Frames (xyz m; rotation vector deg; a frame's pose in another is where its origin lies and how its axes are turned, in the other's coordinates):
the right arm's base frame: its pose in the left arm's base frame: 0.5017 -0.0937 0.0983 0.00 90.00 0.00
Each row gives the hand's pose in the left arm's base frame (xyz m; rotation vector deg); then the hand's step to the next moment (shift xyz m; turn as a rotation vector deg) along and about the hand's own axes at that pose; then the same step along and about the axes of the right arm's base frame.
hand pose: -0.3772 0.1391 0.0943 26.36 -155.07 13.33
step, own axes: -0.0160 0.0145 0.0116 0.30 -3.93 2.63
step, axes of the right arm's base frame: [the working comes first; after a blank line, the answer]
step, axes of the left arm's base frame: 0.0049 0.0155 -0.0183 0.20 -4.34 -1.90

0.0183 0.0155 0.0049 1.90 -4.34 0.20
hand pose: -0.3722 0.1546 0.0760 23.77 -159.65 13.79
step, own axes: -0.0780 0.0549 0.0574 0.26 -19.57 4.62
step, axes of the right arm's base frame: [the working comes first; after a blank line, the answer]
step, axes of the left arm's base frame: 0.0379 0.0598 -0.0859 4.51 -19.50 -1.93

0.0859 0.0598 0.0379 1.93 -19.50 4.51
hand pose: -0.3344 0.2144 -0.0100 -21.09 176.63 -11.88
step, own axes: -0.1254 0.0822 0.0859 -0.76 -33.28 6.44
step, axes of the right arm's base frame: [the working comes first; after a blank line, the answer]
step, axes of the left arm's base frame: 0.1066 0.0978 -0.0945 8.76 -32.70 -1.86

0.0945 0.0978 0.1066 1.86 -32.70 8.76
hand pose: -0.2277 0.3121 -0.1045 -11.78 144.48 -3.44
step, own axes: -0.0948 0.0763 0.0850 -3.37 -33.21 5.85
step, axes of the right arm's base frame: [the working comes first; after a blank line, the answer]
step, axes of the left arm's base frame: 0.1152 0.0909 -0.0225 10.52 -32.21 0.10

0.0225 0.0909 0.1152 -0.10 -32.21 10.52
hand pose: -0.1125 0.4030 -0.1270 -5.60 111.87 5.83
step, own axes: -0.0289 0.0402 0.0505 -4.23 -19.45 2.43
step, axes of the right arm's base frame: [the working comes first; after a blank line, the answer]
step, axes of the left arm's base frame: 0.0526 0.0464 0.0089 6.09 -18.94 2.53

-0.0089 0.0464 0.0526 -2.53 -18.94 6.09
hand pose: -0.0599 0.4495 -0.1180 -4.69 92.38 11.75
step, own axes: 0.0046 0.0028 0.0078 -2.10 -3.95 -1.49
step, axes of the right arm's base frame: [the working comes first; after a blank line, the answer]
step, axes of the left arm's base frame: 0.0069 0.0045 -0.0047 -0.65 -4.30 1.83

0.0047 0.0045 0.0069 -1.83 -4.30 -0.65
